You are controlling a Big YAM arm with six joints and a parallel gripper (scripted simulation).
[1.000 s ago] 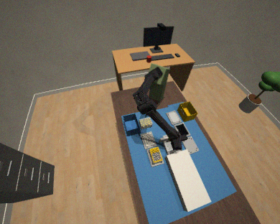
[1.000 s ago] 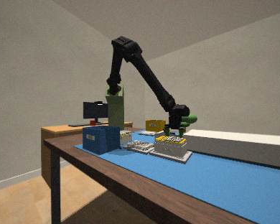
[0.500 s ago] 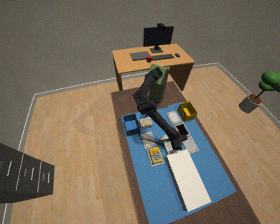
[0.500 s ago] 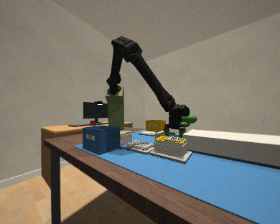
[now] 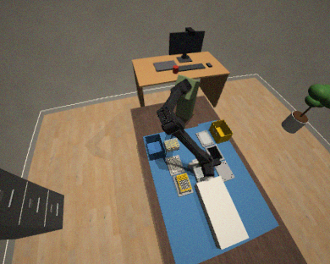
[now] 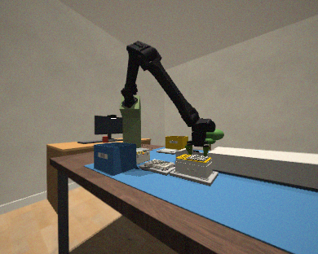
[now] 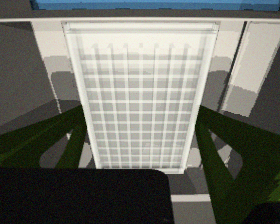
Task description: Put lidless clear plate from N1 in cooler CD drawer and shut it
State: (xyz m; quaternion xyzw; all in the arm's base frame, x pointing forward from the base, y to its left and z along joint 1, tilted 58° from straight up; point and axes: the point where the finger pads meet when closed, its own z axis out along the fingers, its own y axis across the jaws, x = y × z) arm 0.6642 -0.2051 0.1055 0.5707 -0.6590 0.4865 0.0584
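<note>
My hand is 1 cm above the clear plate. Also, from my hand: yellow-topped tip box: 4 cm behind, 20 cm to the right, 3 cm above; then cooler drawer: 3 cm ahead, 2 cm to the right; then grey work nest: 11 cm ahead, 15 cm to the left, 2 cm below.
</note>
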